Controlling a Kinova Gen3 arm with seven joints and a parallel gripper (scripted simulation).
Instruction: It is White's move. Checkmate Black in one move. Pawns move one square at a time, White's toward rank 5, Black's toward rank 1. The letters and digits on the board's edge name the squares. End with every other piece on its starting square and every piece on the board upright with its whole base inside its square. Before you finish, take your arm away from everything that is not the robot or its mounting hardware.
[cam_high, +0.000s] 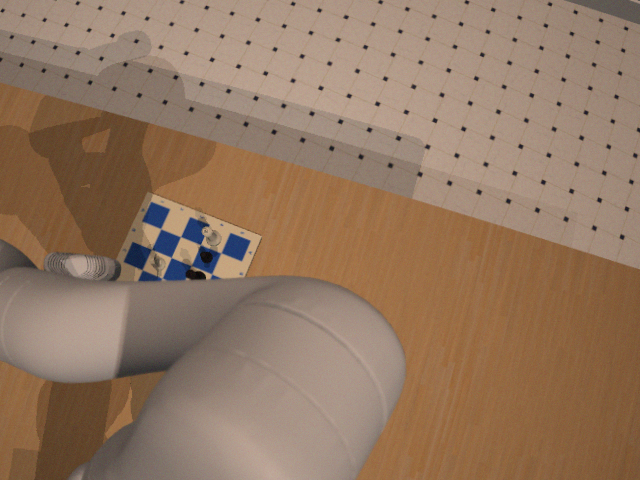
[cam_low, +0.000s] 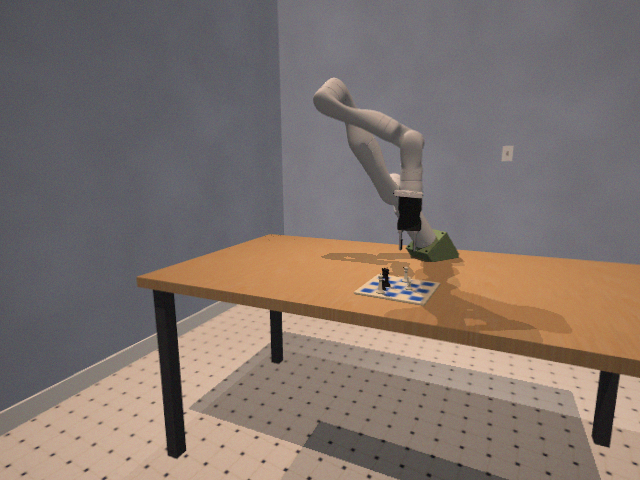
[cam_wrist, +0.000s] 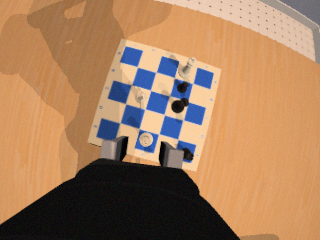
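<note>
The blue-and-cream chessboard is 13 cm below my hand, 7 cm ahead of it and 2 cm to the right of it.
</note>
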